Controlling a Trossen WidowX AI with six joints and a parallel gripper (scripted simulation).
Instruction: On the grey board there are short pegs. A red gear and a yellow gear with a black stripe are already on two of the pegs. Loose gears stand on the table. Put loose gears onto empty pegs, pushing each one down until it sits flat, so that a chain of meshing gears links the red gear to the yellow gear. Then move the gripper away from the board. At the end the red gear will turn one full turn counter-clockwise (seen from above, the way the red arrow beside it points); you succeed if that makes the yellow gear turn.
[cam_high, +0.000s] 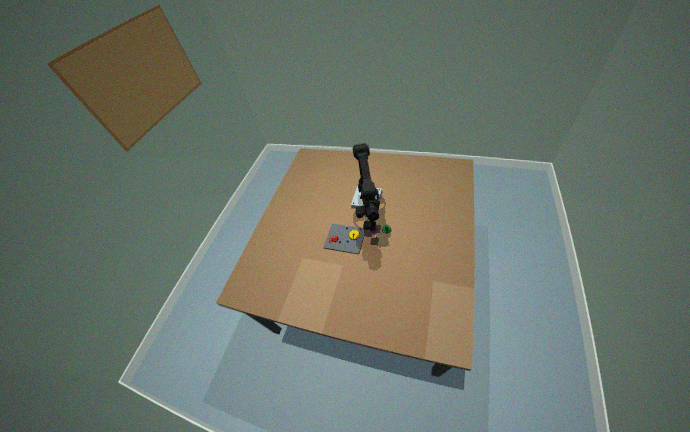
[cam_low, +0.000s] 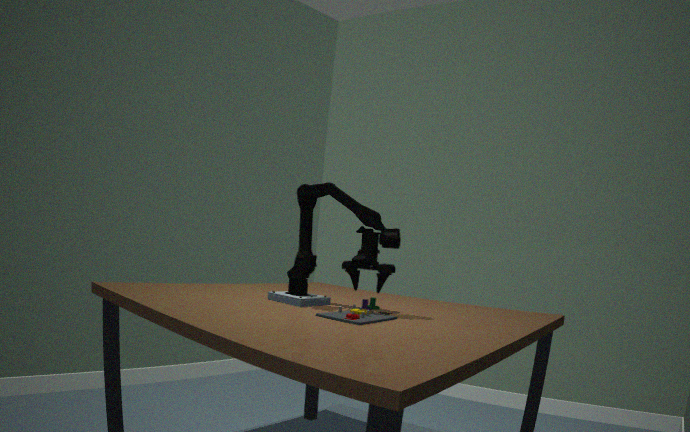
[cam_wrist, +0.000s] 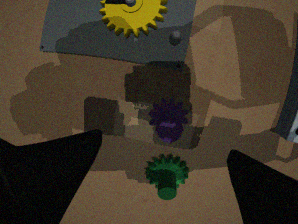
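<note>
The purple gear lies 5 cm below my gripper tip. The rest, counted from my gripper tip: green gear 2 cm behind, 7 cm to the left, 5 cm below; yellow gear 5 cm ahead, 10 cm to the right, 5 cm below; red gear 10 cm ahead, 21 cm to the right, 5 cm below.
</note>
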